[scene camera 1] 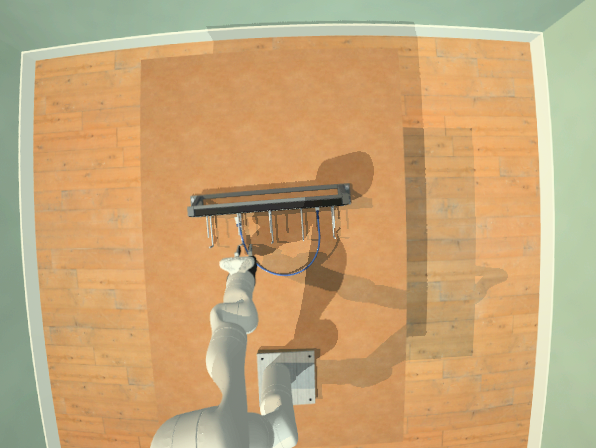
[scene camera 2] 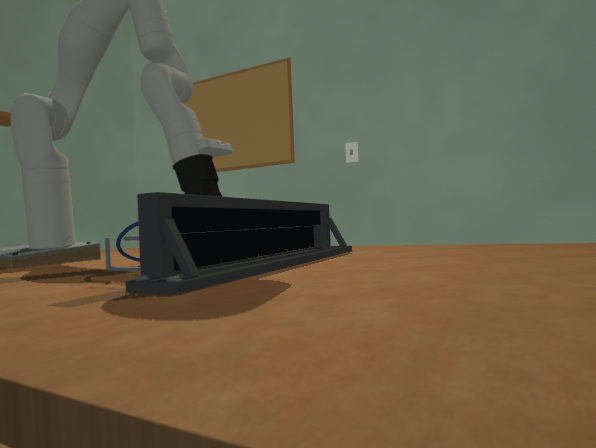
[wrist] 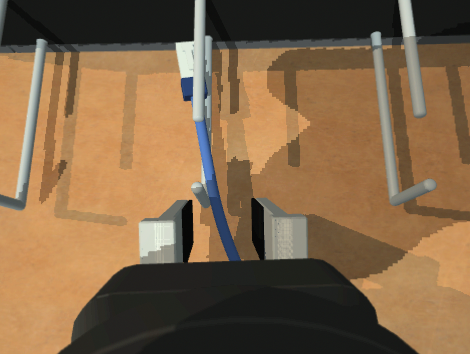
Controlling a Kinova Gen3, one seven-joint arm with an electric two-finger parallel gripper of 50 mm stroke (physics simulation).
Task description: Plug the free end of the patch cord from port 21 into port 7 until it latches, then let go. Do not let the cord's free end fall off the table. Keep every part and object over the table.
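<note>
The blue patch cord curves from its seated end at the right of the dark patch panel round to the free end at the left. The free white plug with its blue boot points toward the panel, beside a cable-guide rod and partly behind it. My gripper is open. In the wrist view the cord runs between its fingers, with gaps on both sides. Port numbers, port 7 included, do not show. In scene camera 2 the panel hides the fingertips.
Light metal guide rods stick out of the panel's front. A middle rod crosses over the plug and cord. Another bent rod stands to the right. The robot's base plate stands behind the gripper.
</note>
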